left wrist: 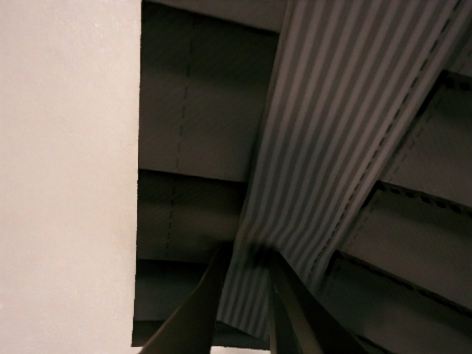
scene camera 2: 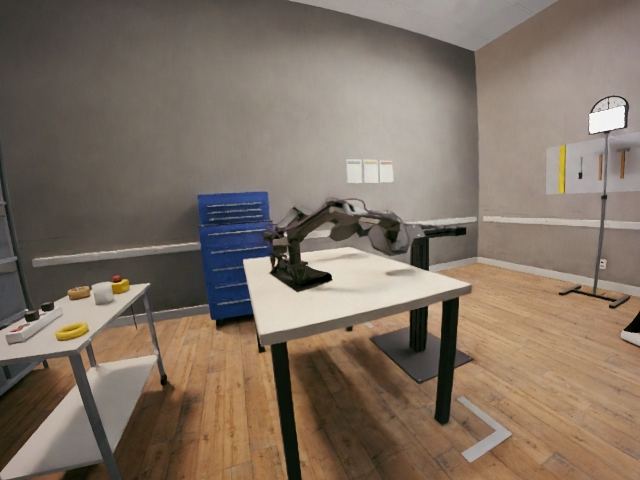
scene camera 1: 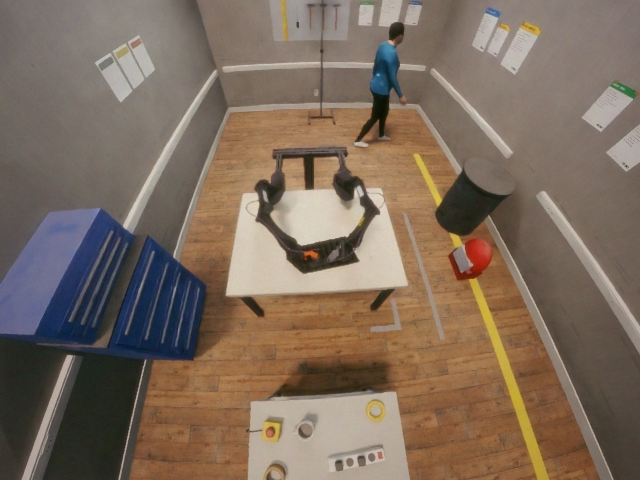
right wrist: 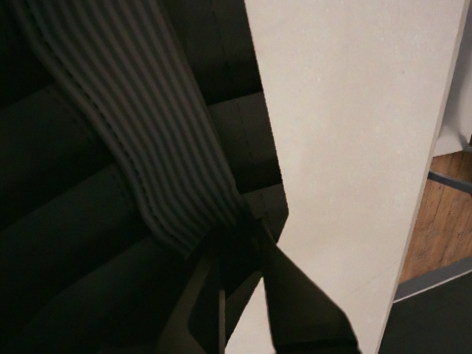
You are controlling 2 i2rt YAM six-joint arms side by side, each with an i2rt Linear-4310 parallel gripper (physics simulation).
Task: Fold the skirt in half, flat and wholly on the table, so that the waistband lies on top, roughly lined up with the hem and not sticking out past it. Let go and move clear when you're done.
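The dark pleated skirt (scene camera 1: 320, 265) (scene camera 2: 312, 280) (left wrist: 205, 115) (right wrist: 242, 130) is on the table, near its front edge in scene camera 1. Its striped waistband (left wrist: 320, 125) (right wrist: 135, 90) runs over the pleats, with a strip of pleats and a stitched edge showing beyond it. Whether it rests on them or is slightly raised is hard to tell. My left gripper (left wrist: 248, 256) is shut on the waistband near one end. My right gripper (right wrist: 238, 230) is shut on the waistband near the other end, where it bends and is deep in shadow. The grippers hide parts of the skirt.
The white table (scene camera 1: 258, 279) (scene camera 2: 361, 304) (left wrist: 65, 150) (right wrist: 350, 125) carries the skirt. A cart (scene camera 1: 320, 413) with tape rolls, a mug and a power strip stands apart. A blue drawer cabinet (scene camera 1: 155, 304) (scene camera 2: 232, 258) and a person (scene camera 1: 385, 72) are in the room.
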